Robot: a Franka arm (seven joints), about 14 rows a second.
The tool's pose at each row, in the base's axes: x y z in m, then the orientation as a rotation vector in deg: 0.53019 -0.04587 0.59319 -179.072 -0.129 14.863; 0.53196 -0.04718 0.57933 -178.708 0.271 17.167; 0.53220 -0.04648 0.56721 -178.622 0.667 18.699; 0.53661 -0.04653 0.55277 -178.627 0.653 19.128; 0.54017 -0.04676 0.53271 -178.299 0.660 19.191; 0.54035 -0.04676 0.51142 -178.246 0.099 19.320; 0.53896 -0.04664 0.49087 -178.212 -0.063 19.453; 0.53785 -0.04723 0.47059 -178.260 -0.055 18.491; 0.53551 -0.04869 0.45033 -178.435 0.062 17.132; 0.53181 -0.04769 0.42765 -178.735 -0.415 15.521; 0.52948 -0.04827 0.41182 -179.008 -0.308 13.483; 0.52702 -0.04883 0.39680 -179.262 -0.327 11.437
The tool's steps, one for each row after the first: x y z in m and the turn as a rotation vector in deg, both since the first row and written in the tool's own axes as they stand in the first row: 0.00403 0.00139 0.01337 0.179 -1.484 0.245; 0.00626 0.00076 0.02529 0.133 -2.462 0.505; 0.01299 0.00089 0.03880 0.082 -2.733 0.501; 0.01981 0.00124 0.05800 0.401 -2.796 0.480; 0.02350 0.00135 0.07897 0.411 -2.882 0.120; 0.02552 0.00135 0.09947 0.422 -2.969 0.015; 0.02776 0.00205 0.11965 0.476 -2.354 0.014; 0.02879 0.00362 0.14001 0.442 -1.479 0.090; 0.02889 0.00274 0.16300 0.264 -0.437 -0.204; 0.02920 0.00341 0.17899 0.162 0.874 -0.131; 0.02924 0.00405 0.19421 0.048 2.188 -0.137
